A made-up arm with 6 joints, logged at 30 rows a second.
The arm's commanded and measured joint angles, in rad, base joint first. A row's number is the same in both.
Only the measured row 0 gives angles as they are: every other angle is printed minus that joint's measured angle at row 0.
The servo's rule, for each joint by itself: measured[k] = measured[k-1] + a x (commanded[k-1-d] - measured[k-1]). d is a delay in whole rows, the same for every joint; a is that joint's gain. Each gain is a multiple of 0.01, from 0.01 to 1. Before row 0 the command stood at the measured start. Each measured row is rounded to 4 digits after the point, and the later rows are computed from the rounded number. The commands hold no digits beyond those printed.
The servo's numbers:
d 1
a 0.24 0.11 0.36 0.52 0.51 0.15
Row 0, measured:
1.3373 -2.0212 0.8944 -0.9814 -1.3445 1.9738
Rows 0 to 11, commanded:
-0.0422 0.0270 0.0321 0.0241 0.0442 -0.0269
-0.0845 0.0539 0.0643 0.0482 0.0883 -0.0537
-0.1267 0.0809 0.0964 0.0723 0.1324 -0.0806
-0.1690 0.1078 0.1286 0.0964 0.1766 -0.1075
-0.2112 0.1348 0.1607 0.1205 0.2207 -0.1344
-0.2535 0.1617 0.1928 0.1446 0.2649 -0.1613
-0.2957 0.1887 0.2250 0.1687 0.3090 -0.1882
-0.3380 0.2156 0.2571 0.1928 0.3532 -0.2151
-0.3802 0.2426 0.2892 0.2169 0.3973 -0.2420
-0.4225 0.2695 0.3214 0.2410 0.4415 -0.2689
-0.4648 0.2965 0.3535 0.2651 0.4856 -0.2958
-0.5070 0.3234 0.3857 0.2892 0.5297 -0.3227
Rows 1 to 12, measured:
0.0000 0.0000 0.0000 0.0000 0.0000 0.0000
-0.0101 0.0030 0.0116 0.0125 0.0225 -0.0040
-0.0280 0.0086 0.0306 0.0311 0.0561 -0.0115
-0.0517 0.0166 0.0543 0.0525 0.0950 -0.0219
-0.0799 0.0266 0.0810 0.0753 0.1366 -0.0347
-0.1114 0.0385 0.1097 0.0988 0.1795 -0.0497
-0.1455 0.0521 0.1396 0.1226 0.2231 -0.0664
-0.1815 0.0671 0.1703 0.1466 0.2669 -0.0847
-0.2191 0.0834 0.2015 0.1706 0.3109 -0.1043
-0.2578 0.1009 0.2331 0.1947 0.3550 -0.1250
-0.2973 0.1194 0.2649 0.2188 0.3991 -0.1466
-0.3375 0.1389 0.2968 0.2429 0.4432 -0.1690

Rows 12 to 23, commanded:
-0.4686 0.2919 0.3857 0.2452 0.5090 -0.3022
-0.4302 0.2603 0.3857 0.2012 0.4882 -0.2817
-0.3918 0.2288 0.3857 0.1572 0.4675 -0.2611
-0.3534 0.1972 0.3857 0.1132 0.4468 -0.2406
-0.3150 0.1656 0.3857 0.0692 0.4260 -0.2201
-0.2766 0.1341 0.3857 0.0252 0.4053 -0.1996
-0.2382 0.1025 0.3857 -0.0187 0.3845 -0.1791
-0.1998 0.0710 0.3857 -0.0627 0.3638 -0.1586
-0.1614 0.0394 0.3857 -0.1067 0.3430 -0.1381
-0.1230 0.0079 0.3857 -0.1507 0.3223 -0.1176
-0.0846 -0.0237 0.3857 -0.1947 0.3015 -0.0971
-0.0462 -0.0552 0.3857 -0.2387 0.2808 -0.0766
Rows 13 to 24, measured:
-0.3782 0.1592 0.3288 0.2670 0.4873 -0.1921
-0.3999 0.1738 0.3493 0.2557 0.4984 -0.2086
-0.4072 0.1833 0.3624 0.2274 0.4932 -0.2196
-0.4035 0.1883 0.3708 0.1909 0.4801 -0.2258
-0.3915 0.1893 0.3762 0.1505 0.4631 -0.2280
-0.3731 0.1867 0.3796 0.1082 0.4442 -0.2268
-0.3499 0.1809 0.3818 0.0650 0.4244 -0.2227
-0.3231 0.1723 0.3832 0.0215 0.4041 -0.2162
-0.2935 0.1612 0.3841 -0.0223 0.3835 -0.2076
-0.2618 0.1478 0.3847 -0.0662 0.3628 -0.1972
-0.2285 0.1324 0.3851 -0.1101 0.3421 -0.1853
-0.1940 0.1152 0.3853 -0.1541 0.3214 -0.1721

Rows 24 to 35, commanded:
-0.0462 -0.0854 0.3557 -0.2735 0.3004 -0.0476
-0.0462 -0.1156 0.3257 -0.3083 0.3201 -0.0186
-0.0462 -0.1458 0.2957 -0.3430 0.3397 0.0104
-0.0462 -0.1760 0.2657 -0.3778 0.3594 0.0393
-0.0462 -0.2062 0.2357 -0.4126 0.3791 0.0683
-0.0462 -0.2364 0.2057 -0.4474 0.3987 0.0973
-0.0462 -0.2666 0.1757 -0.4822 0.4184 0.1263
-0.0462 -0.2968 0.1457 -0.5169 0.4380 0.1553
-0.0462 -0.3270 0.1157 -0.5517 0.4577 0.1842
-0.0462 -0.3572 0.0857 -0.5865 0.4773 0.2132
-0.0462 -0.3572 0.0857 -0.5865 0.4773 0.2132
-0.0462 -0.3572 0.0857 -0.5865 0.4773 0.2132
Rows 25 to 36, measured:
-0.1585 0.0965 0.3854 -0.1981 0.3007 -0.1578
-0.1315 0.0765 0.3747 -0.2373 0.3005 -0.1413
-0.1110 0.0554 0.3571 -0.2742 0.3105 -0.1229
-0.0954 0.0333 0.3350 -0.3100 0.3254 -0.1029
-0.0836 0.0103 0.3101 -0.3453 0.3427 -0.0816
-0.0746 -0.0135 0.2833 -0.3803 0.3613 -0.0591
-0.0678 -0.0380 0.2554 -0.4152 0.3804 -0.0356
-0.0626 -0.0631 0.2267 -0.4500 0.3998 -0.0113
-0.0587 -0.0888 0.1975 -0.4848 0.4193 0.0137
-0.0557 -0.1150 0.1681 -0.5196 0.4389 0.0393
-0.0534 -0.1416 0.1384 -0.5544 0.4585 0.0654
-0.0517 -0.1653 0.1194 -0.5711 0.4681 0.0876

